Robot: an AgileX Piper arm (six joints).
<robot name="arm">
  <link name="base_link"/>
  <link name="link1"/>
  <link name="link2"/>
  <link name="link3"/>
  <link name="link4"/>
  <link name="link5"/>
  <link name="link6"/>
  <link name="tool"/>
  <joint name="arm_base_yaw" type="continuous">
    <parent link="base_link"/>
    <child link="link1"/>
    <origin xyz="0 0 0.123"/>
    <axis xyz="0 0 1"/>
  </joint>
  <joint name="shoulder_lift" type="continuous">
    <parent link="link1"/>
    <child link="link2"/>
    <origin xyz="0 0 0"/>
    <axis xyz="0 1 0"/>
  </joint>
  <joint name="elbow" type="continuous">
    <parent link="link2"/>
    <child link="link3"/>
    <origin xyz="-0.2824 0 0.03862"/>
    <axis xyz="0 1 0"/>
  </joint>
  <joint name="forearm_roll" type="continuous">
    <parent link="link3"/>
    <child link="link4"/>
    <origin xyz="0.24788 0 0.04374"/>
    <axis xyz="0.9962 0 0.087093"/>
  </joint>
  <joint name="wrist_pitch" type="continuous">
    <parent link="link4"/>
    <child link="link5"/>
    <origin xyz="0 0 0"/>
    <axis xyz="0 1 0"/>
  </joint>
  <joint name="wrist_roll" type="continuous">
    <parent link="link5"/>
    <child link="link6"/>
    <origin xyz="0.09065 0 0.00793"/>
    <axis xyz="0.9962 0 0.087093"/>
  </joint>
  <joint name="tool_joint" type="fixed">
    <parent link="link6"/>
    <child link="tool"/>
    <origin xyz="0 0 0" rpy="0 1.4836 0"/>
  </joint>
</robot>
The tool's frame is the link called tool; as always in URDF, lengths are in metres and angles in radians. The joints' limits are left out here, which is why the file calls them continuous.
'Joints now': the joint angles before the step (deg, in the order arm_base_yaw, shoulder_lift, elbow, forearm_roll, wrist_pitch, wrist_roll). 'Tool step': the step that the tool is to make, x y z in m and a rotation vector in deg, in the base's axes. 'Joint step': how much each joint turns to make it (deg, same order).
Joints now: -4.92, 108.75, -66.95, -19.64, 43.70, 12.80
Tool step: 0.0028, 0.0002, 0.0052, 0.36, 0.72, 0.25
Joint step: -0.01, 0.09, -1.60, 1.20, 2.02, -1.57
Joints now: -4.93, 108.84, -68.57, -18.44, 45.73, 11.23
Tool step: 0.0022, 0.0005, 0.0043, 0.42, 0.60, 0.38
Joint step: 0.00, 0.06, -1.31, 1.10, 1.63, -1.47
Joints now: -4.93, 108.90, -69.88, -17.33, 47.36, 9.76
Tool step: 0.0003, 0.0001, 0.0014, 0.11, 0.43, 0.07
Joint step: 0.00, 0.02, -0.42, 0.33, 0.78, -0.47
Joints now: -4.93, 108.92, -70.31, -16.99, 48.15, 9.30
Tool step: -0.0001, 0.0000, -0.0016, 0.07, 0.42, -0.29
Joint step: 0.00, 0.26, -0.02, 0.05, 0.25, 0.21
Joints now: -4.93, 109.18, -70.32, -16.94, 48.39, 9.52
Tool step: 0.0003, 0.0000, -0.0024, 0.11, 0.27, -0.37
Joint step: 0.00, 0.37, 0.00, 0.03, -0.02, 0.37
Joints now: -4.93, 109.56, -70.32, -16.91, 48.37, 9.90
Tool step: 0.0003, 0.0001, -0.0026, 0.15, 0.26, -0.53
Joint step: 0.01, 0.40, 0.01, 0.06, -0.02, 0.53
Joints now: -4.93, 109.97, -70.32, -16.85, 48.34, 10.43
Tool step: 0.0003, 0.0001, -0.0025, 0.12, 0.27, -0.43
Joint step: 0.01, 0.39, 0.00, 0.04, -0.02, 0.44
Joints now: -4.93, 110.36, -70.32, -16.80, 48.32, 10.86
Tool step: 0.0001, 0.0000, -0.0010, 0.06, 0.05, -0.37
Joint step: 0.00, 0.15, 0.01, 0.00, -0.02, 0.39
